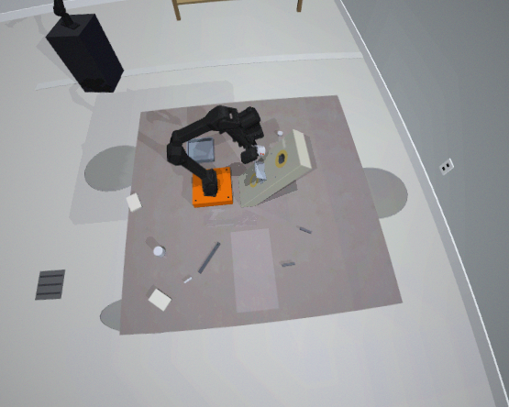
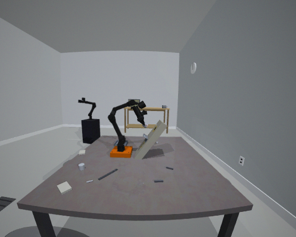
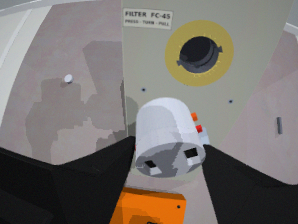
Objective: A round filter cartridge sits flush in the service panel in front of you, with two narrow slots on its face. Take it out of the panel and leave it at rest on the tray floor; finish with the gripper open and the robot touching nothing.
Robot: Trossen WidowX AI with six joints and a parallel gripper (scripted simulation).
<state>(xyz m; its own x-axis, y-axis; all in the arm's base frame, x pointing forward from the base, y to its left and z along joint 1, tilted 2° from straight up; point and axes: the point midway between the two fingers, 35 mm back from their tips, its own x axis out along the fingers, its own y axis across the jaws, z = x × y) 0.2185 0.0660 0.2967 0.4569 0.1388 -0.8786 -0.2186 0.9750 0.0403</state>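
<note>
Right now the grey-blue tray is 340 mm behind my gripper tip, 180 mm to the left of it and 300 mm below it. From my gripper tip the other things lie so: round white filter cartridge (right at my gripper tip); grey bracket (20 mm ahead, 30 mm to the right, 130 mm below).
</note>
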